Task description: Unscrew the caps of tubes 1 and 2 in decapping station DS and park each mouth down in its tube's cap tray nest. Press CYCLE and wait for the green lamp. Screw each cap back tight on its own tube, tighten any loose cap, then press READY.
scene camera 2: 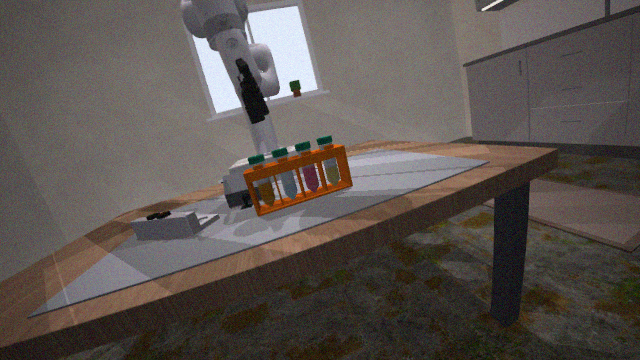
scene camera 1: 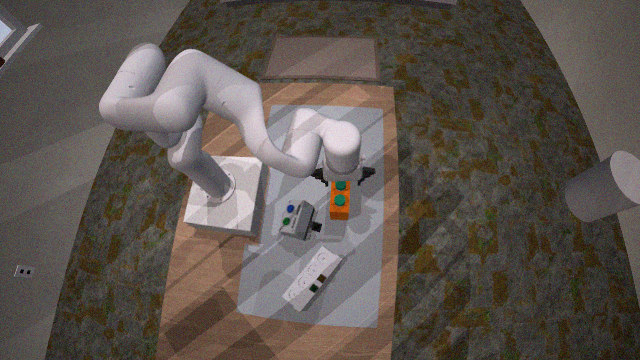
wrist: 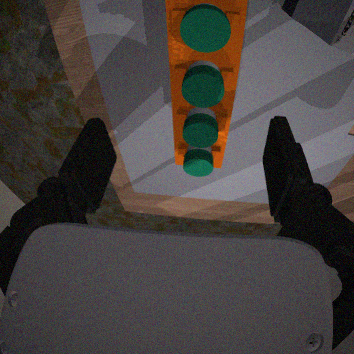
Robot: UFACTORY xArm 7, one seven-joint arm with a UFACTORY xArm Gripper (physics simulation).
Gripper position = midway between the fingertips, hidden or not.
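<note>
My gripper (scene camera 2: 260, 119), (scene camera 1: 342, 181), (wrist: 185, 135). Grey control box (scene camera 1: 300, 218), (scene camera 2: 236, 191). Grey mat (scene camera 1: 350, 297), (scene camera 2: 379, 175), (wrist: 285, 69).
</note>
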